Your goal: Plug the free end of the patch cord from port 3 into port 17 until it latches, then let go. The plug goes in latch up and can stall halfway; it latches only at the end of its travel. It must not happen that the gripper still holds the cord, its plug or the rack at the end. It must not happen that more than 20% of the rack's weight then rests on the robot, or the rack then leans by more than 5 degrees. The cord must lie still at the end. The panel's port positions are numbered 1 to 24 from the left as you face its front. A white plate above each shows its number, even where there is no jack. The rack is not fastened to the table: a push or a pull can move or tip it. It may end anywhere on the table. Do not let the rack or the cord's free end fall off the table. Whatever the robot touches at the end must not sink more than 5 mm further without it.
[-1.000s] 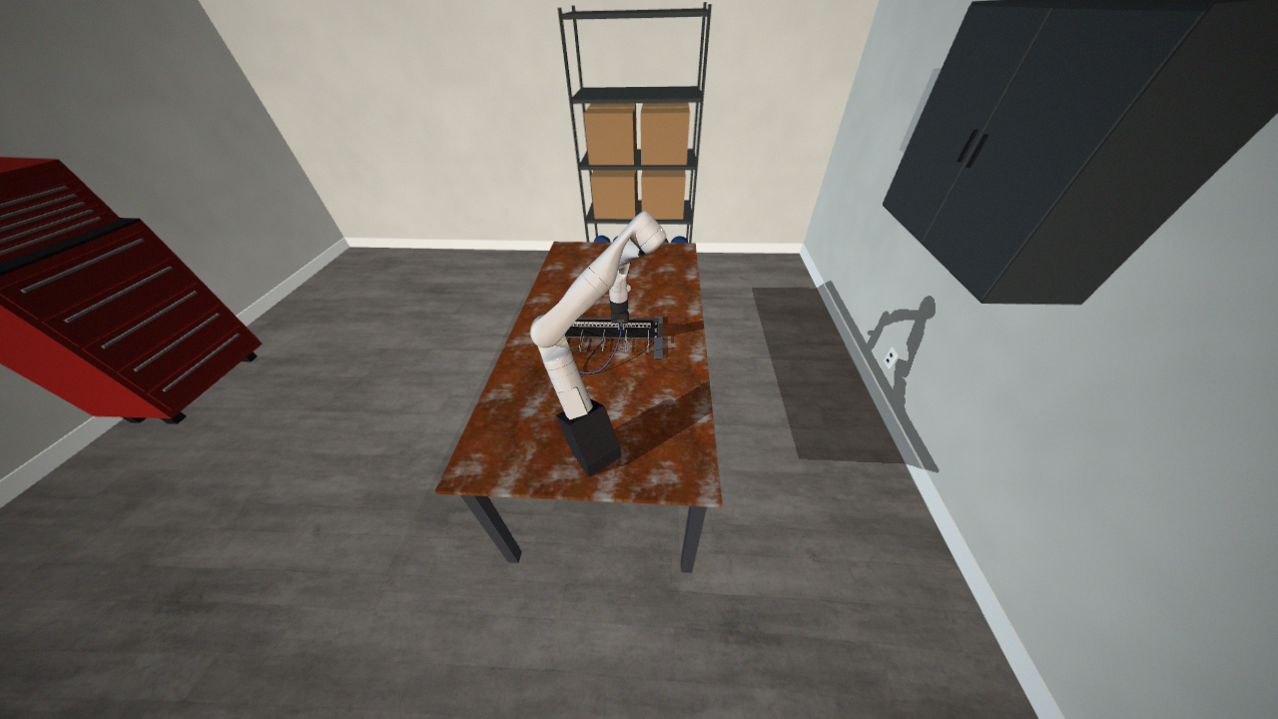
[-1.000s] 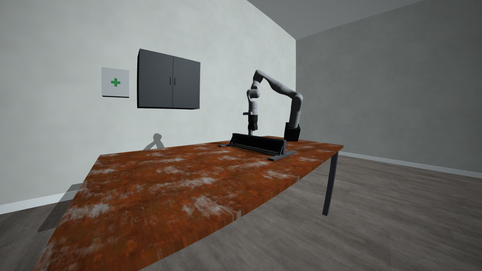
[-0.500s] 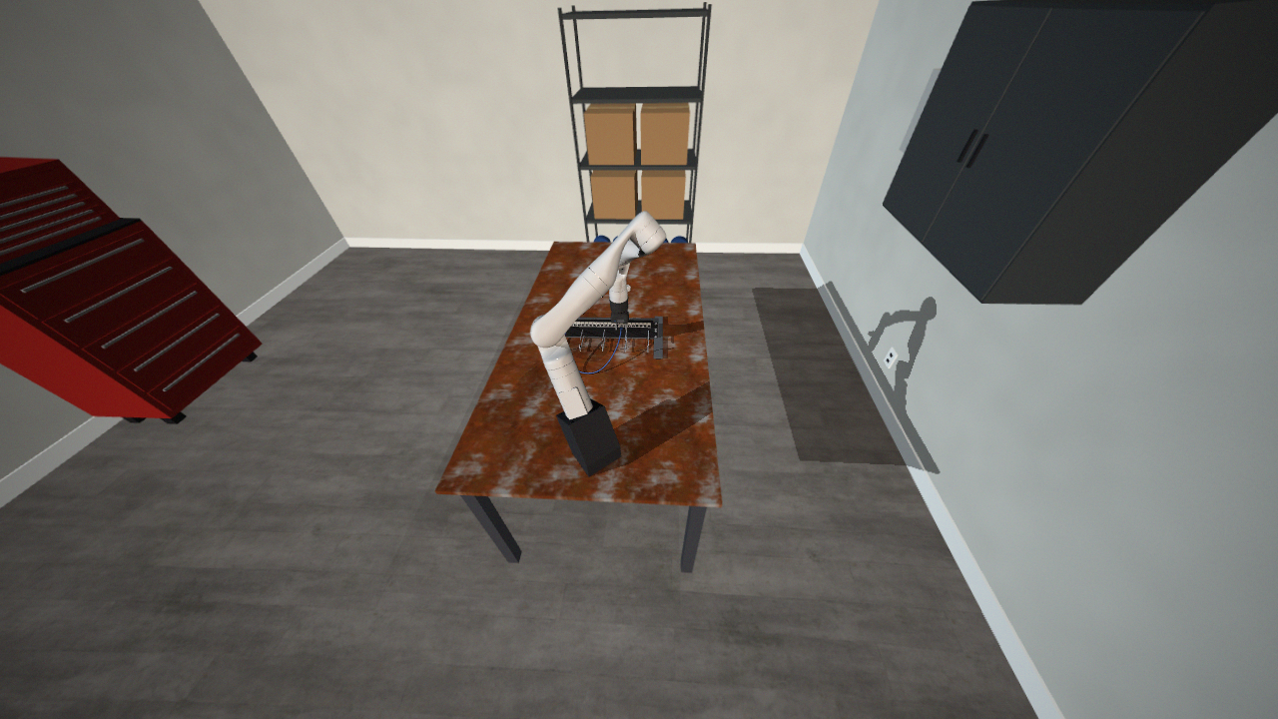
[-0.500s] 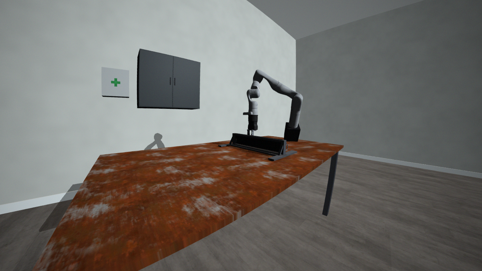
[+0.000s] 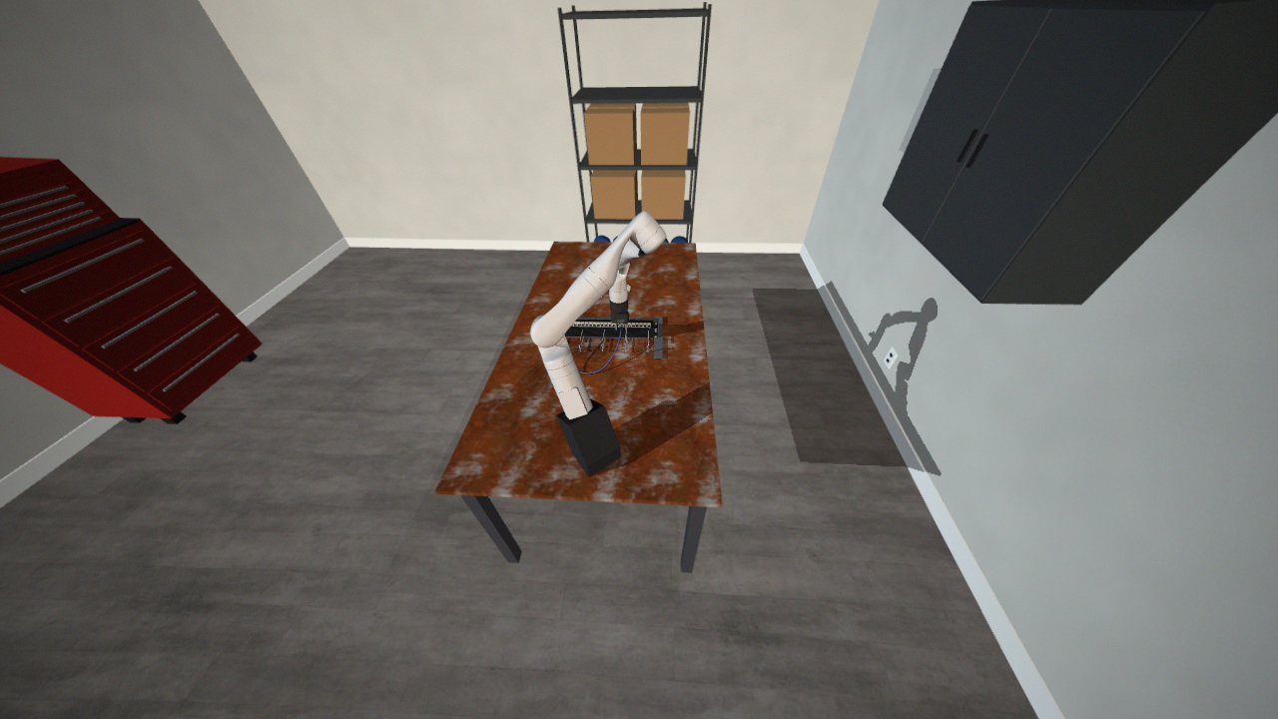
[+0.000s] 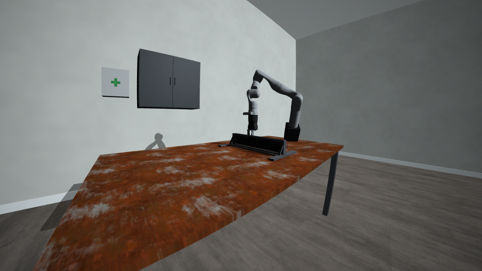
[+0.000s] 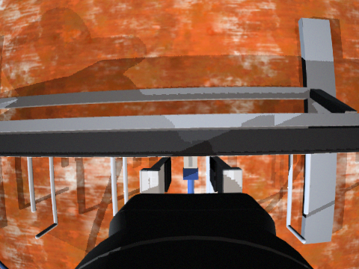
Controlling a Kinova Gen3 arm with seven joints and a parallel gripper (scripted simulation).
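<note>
My gripper is now 10 mm short of the plug and 10 mm above it.
</note>
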